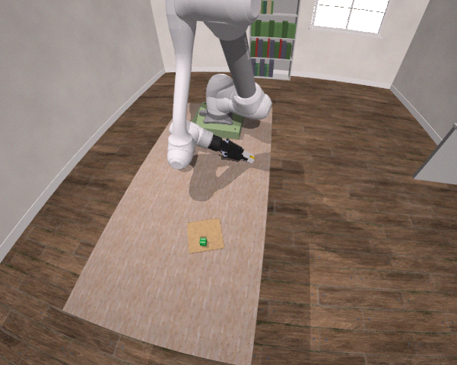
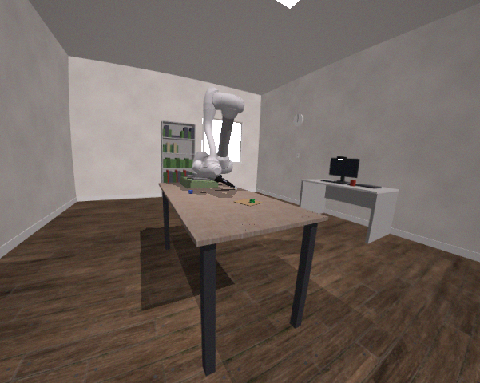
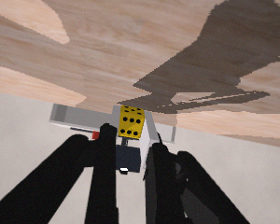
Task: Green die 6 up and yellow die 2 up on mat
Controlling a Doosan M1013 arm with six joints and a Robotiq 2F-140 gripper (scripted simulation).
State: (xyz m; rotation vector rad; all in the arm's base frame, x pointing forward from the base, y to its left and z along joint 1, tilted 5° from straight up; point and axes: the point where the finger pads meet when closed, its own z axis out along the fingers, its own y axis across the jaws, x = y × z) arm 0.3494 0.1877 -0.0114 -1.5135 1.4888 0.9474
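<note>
Now: the yellow die 2 cm to the left of my hand and 1 cm below it. The rest, counted from my hand: green die (48 cm ahead, 17 cm to the right, 1 cm below); tan mat (45 cm ahead, 17 cm to the right, 3 cm below); blue die (40 cm to the right, 2 cm below, 1 cm ahead).
</note>
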